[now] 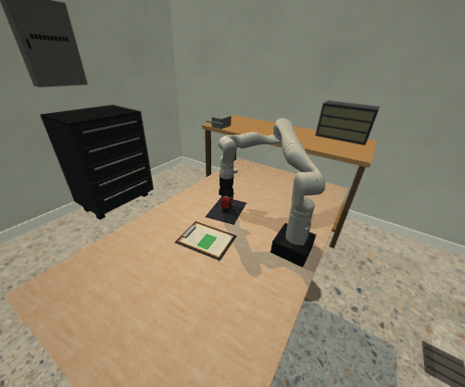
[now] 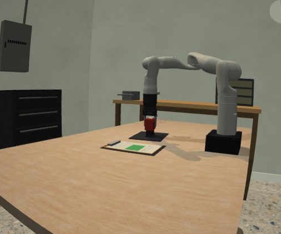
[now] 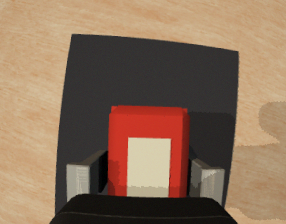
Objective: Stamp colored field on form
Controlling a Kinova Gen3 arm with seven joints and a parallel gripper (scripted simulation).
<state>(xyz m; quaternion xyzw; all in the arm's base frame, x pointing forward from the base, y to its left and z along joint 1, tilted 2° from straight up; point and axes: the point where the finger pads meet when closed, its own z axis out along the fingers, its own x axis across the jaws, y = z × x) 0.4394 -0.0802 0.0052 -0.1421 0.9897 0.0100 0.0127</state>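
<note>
My hand is 2 cm above the red stamp. The rest, counted from my hand: clipboard 27 cm to the left, 7 cm below, 5 cm behind; dark mat 7 cm below.
</note>
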